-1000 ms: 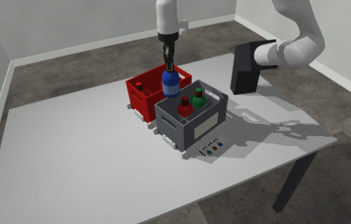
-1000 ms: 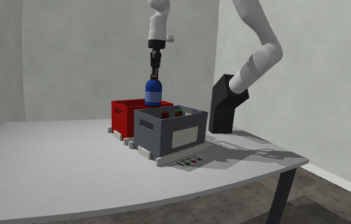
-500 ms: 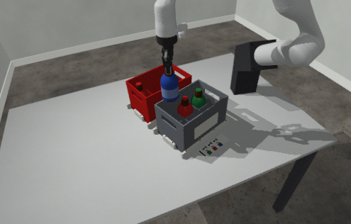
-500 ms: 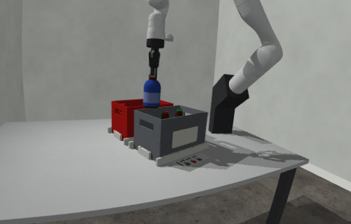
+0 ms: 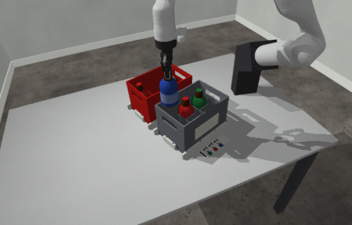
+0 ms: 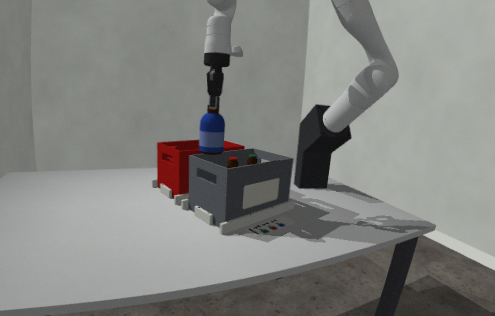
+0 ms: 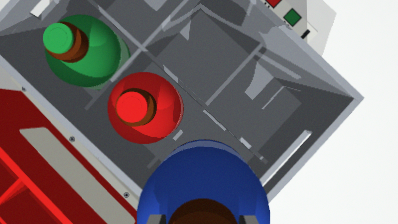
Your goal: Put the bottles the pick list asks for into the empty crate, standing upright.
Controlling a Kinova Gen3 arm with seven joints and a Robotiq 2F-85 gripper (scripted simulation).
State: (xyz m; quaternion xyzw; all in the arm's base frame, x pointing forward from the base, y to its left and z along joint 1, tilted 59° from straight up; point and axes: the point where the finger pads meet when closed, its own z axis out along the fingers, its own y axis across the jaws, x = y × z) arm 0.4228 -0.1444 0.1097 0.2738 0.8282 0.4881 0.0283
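The blue-label bottle lies 7 cm below my hand. The rest, counted from my hand: red crate 25 cm below, 21 cm to the right, 1 cm behind; then grey crate 25 cm below, 9 cm behind, 1 cm to the left; then green-label bottle 25 cm below, 16 cm behind, 6 cm to the right.
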